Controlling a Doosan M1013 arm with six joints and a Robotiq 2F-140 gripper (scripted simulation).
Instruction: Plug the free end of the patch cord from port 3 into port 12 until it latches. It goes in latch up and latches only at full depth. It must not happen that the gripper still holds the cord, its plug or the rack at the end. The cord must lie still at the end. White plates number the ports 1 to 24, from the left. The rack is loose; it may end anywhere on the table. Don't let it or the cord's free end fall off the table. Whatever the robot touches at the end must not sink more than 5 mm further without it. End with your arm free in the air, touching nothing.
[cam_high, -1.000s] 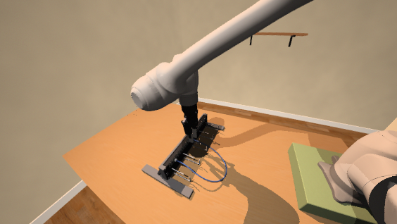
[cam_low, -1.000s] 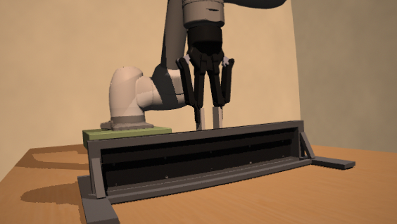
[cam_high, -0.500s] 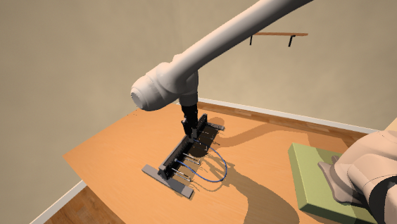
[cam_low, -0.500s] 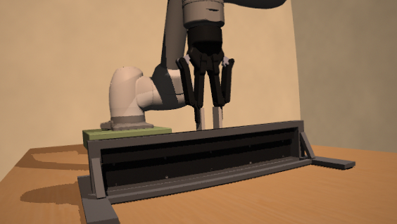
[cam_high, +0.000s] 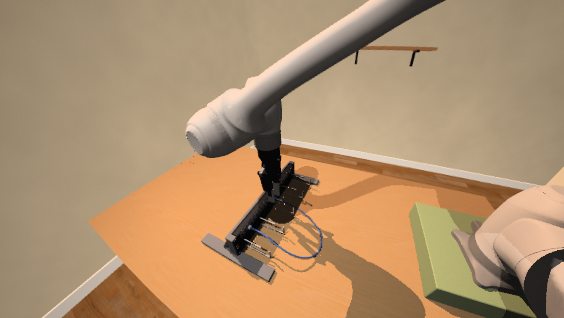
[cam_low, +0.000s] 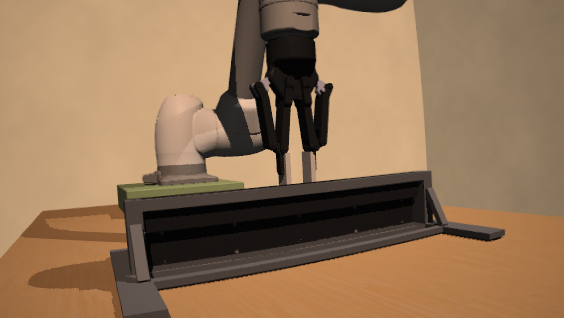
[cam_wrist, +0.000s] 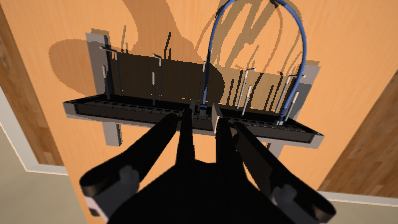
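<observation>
Now: hand 10 mm short of the plug and 30 mm above it.
</observation>
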